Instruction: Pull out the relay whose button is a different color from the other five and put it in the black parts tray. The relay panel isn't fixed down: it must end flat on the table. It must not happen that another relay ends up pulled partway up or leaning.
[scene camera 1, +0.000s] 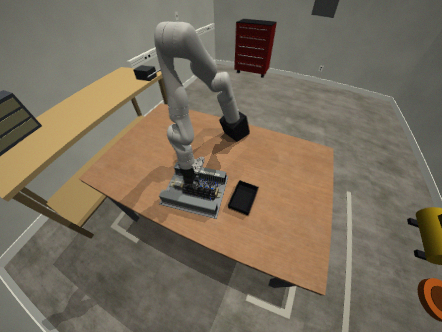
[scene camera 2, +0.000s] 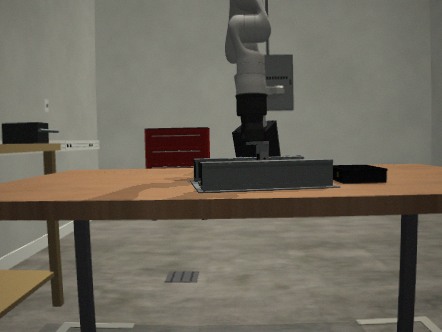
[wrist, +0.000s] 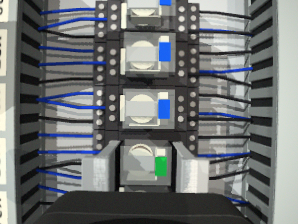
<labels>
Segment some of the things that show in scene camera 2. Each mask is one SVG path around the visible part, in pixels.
My gripper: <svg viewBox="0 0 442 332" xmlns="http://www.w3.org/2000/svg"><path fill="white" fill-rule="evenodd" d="M237 96L237 116L241 116L242 123L241 142L246 142L247 146L256 145L256 161L257 157L259 157L259 160L269 160L269 141L264 141L263 116L267 115L266 96Z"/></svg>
A grey relay panel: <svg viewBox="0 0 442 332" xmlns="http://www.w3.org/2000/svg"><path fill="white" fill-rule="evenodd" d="M341 187L333 185L333 159L281 160L281 156L279 156L280 160L246 161L246 157L244 157L244 161L234 161L234 158L193 159L194 180L190 180L198 193Z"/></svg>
A black parts tray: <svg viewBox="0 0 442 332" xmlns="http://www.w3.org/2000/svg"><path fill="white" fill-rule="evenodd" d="M333 165L333 180L340 183L387 183L387 168L370 165Z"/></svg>
</labels>
